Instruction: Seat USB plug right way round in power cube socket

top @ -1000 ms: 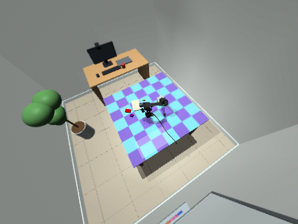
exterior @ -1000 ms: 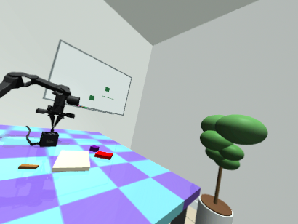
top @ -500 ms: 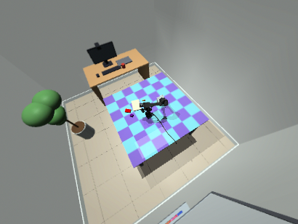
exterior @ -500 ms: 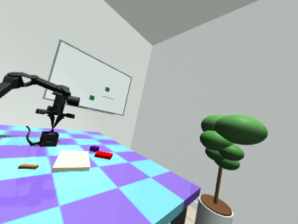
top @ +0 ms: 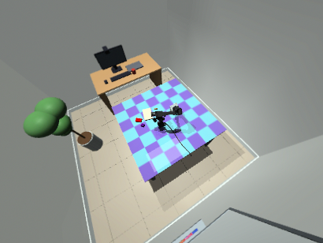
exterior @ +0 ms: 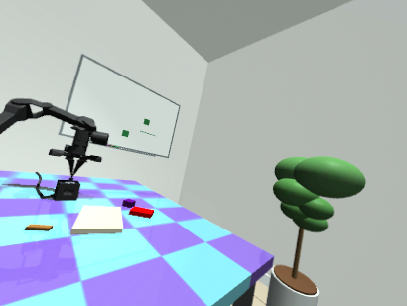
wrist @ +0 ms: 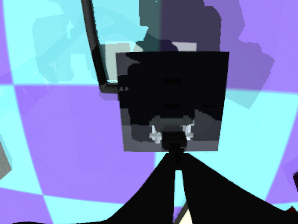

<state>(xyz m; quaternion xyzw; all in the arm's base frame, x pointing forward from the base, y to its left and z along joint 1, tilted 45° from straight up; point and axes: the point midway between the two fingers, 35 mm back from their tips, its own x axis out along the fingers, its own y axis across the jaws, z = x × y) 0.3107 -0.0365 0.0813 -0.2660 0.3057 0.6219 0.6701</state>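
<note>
My gripper tip is 2 cm above the USB plug. From my gripper tip the other things lie so: small purple block (22 cm ahead, 14 cm to the right, 10 cm below); then white flat block (5 cm ahead, 27 cm to the right, 10 cm below); then thin orange piece (11 cm behind, 27 cm to the right, 11 cm below).
</note>
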